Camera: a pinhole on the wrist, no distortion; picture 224 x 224 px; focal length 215.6 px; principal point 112.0 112.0 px. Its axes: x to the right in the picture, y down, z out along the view. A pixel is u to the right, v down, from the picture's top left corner.
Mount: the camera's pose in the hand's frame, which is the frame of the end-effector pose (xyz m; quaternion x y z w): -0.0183 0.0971 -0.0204 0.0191 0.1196 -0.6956 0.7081
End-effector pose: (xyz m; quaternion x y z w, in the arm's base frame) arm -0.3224 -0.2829 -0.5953 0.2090 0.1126 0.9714 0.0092
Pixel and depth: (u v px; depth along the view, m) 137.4 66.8 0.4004
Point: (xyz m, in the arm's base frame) -0.1318 -0.1776 -0.2907
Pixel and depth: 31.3 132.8 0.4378
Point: -0.2195 -0.3548 -0.1397
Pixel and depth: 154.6 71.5 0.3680
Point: -0.1573 -0.1674 -0.3248
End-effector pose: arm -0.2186 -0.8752 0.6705 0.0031 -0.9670 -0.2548 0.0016
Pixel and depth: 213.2 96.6 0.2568
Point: -0.2199 -0.8349 0.4545
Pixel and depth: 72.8 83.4 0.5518
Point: -0.2093 -0.5313 0.2388
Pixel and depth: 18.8 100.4 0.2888
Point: -0.2279 -0.5921 0.5016
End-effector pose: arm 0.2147 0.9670 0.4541 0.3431 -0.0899 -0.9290 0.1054
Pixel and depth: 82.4 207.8 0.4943
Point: -0.2655 0.8674 0.6362
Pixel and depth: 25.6 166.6 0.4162
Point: -0.1318 0.7913 0.7090
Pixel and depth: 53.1 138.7 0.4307
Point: -0.1100 0.8557 0.7356
